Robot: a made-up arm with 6 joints. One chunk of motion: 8 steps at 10 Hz.
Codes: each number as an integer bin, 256 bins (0 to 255) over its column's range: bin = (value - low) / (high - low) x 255, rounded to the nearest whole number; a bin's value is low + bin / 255 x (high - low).
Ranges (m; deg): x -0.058..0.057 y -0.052..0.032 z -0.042..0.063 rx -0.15..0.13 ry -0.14..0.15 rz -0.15..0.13
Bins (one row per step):
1: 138 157 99 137 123 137
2: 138 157 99 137 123 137
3: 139 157 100 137 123 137
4: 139 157 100 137 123 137
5: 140 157 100 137 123 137
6: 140 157 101 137 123 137
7: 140 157 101 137 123 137
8: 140 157 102 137 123 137
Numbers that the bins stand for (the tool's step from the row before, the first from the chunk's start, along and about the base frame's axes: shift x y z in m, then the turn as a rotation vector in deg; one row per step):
1: 0.00424 -0.00028 -0.00124 0.000 0.000 0.000
2: 0.00424 -0.00028 -0.00124 0.000 0.000 0.000
3: 0.00469 -0.00028 -0.00082 0.000 0.000 0.000
4: 0.00469 -0.00028 -0.00082 0.000 0.000 0.000
5: 0.00514 -0.00028 -0.00082 0.000 0.000 0.000
6: 0.00514 -0.00028 -0.00041 0.000 0.000 0.000
7: 0.00514 -0.00028 -0.00041 0.000 0.000 0.000
8: 0.00514 -0.00028 0.00000 0.000 0.000 0.000

